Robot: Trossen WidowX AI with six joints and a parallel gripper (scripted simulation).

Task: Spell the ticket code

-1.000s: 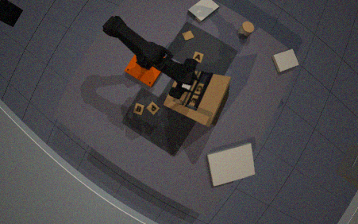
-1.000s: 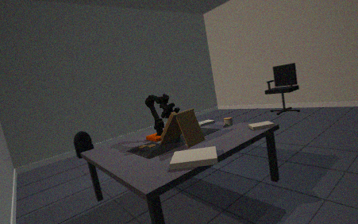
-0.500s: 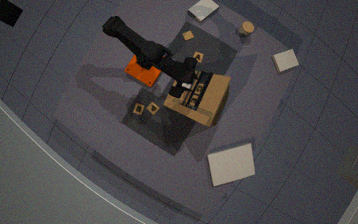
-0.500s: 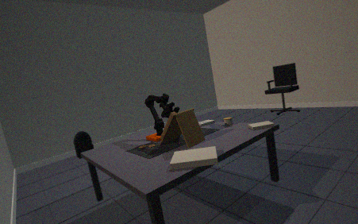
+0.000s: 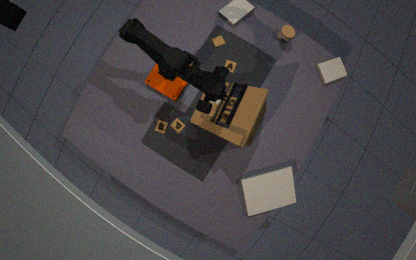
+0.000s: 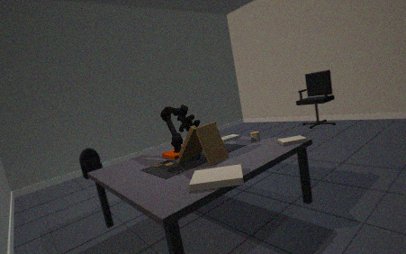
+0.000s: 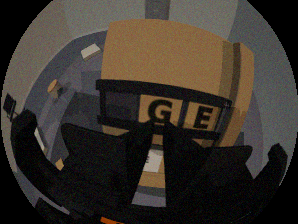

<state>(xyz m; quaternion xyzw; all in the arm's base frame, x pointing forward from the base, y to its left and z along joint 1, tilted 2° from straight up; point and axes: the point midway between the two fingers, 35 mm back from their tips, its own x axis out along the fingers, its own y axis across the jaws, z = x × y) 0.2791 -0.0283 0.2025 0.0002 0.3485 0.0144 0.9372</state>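
The white ticket lies 4 cm behind my gripper tip, 2 cm to the left of it and 11 cm below it. Round my gripper tip: small cup (14 cm ahead, 53 cm to the left, 16 cm below); white slab (42 cm ahead, 28 cm to the right, 18 cm below); dark mat (11 cm behind, 20 cm below).
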